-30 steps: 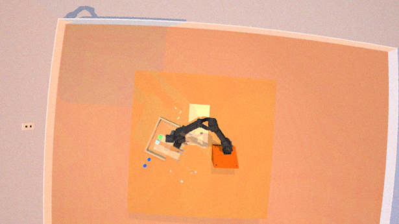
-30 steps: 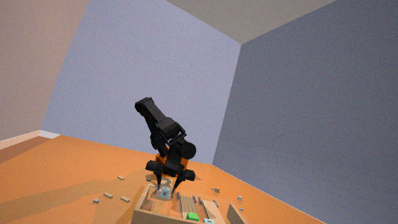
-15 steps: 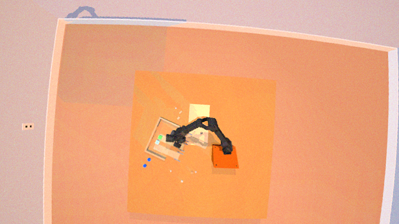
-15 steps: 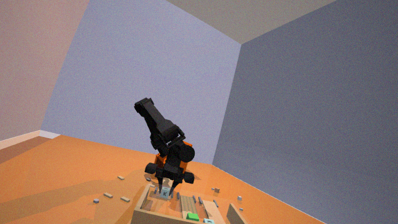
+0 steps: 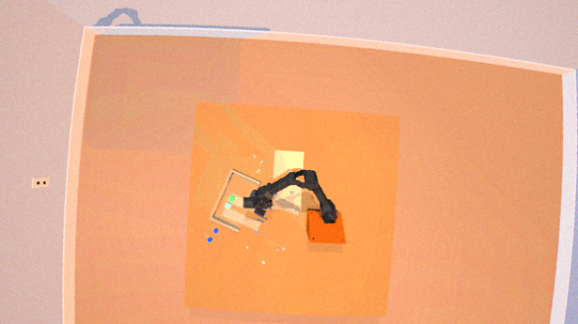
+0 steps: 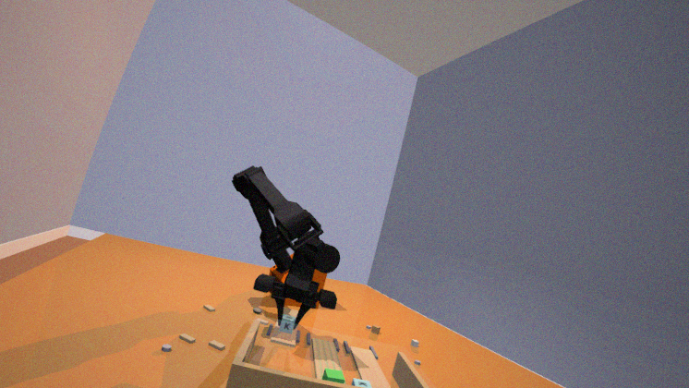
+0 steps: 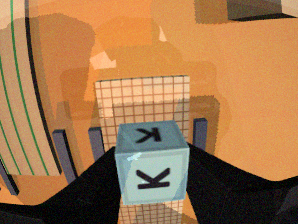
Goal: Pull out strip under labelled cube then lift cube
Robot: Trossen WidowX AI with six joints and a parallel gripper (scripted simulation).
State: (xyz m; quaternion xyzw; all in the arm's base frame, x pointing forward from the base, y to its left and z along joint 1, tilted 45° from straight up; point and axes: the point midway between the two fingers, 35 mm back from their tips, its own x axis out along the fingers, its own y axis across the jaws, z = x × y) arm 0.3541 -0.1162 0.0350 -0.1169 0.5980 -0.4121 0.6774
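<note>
Right now my gripper tip is 8 cm past the pale gridded strip, 4 cm to the right of it and 2 cm above it.
</note>
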